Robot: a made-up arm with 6 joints.
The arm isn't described. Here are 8 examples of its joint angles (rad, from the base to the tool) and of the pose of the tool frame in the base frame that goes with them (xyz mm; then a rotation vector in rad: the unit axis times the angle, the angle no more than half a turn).
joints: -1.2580 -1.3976 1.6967 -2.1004 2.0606 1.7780
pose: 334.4 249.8 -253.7 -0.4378 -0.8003 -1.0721
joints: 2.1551 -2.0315 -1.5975 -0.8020 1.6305 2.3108
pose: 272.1 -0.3 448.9 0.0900 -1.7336 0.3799
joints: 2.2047 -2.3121 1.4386 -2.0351 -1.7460 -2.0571
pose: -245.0 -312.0 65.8 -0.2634 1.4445 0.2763
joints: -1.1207 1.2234 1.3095 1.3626 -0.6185 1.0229
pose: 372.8 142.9 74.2 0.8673 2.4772 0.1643
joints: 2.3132 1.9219 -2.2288 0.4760 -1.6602 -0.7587
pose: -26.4 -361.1 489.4 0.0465 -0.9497 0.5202
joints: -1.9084 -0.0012 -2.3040 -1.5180 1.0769 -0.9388
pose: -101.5 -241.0 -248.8 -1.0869 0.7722 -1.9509
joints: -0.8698 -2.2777 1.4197 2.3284 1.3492 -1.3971
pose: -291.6 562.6 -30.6 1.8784 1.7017 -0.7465
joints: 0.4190 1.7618 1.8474 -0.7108 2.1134 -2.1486
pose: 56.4 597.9 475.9 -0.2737 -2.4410 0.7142
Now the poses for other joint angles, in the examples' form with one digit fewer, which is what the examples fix.
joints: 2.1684 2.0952 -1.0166 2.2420 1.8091 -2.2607
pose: -261 256 314 1.648 1.941 -1.047
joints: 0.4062 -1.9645 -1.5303 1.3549 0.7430 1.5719
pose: 478 251 789 2.076 1.807 -0.281
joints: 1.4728 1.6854 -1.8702 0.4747 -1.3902 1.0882
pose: -165 -146 589 -1.902 0.100 1.913
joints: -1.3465 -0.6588 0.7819 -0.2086 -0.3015 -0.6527
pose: 84 50 108 -1.287 -1.384 -0.211
